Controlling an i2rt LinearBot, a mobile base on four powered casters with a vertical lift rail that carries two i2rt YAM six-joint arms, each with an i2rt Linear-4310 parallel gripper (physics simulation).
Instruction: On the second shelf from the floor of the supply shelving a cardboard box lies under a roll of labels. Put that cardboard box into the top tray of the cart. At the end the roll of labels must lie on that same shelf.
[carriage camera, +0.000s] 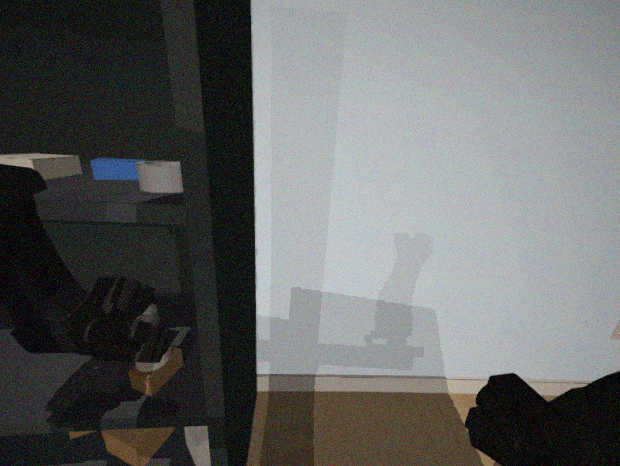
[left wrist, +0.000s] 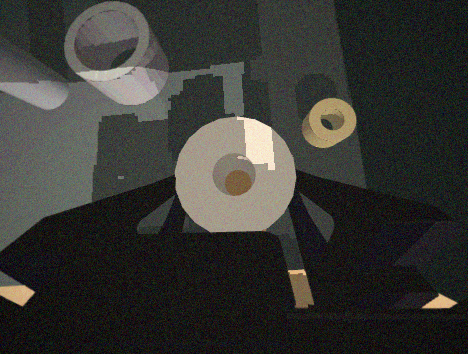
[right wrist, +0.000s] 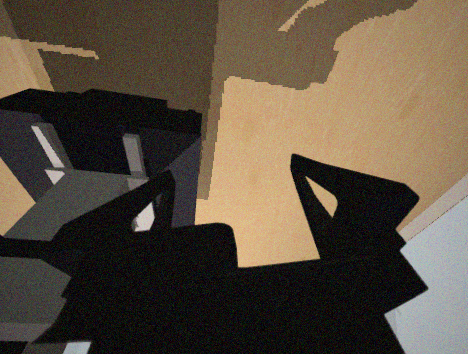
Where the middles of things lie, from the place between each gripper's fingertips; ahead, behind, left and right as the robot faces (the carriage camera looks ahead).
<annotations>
Now: left hand 6 cm above the brown cardboard box (carriage camera: 149, 383) and 1 cm to the left of it. From my left hand the other things lie so: blue box (carriage camera: 103, 168) (39 cm above, 11 cm ahead, 9 cm to the left); then small yellow roll (left wrist: 341, 115) (10 cm to the right, 8 cm ahead, 7 cm below).
Right now the small yellow roll is 570 mm to the left of my right hand, 330 mm ahead of it and 30 mm below it. From my right hand the other things lie so: brown cardboard box 660 mm to the left, 250 mm ahead, 20 mm below; blue box 760 mm to the left, 430 mm above, 360 mm ahead.
</annotations>
